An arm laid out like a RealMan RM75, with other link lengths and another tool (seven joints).
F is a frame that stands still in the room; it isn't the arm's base.
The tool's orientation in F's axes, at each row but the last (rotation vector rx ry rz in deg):
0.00, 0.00, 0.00
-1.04, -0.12, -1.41
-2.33, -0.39, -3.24
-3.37, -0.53, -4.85
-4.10, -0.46, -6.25
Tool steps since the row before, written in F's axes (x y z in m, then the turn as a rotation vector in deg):
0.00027, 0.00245, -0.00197, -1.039, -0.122, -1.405
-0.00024, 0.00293, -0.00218, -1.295, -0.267, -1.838
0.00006, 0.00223, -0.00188, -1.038, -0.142, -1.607
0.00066, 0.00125, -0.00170, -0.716, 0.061, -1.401
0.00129, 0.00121, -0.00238, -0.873, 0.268, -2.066
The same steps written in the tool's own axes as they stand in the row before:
0.00027, 0.00245, -0.00197, -1.039, -0.122, -1.405
-0.00032, 0.00296, -0.00213, -1.292, -0.265, -1.840
-0.00008, 0.00230, -0.00179, -1.041, -0.135, -1.606
0.00053, 0.00140, -0.00163, -0.735, 0.082, -1.390
0.00112, 0.00151, -0.00229, -0.921, 0.317, -2.038

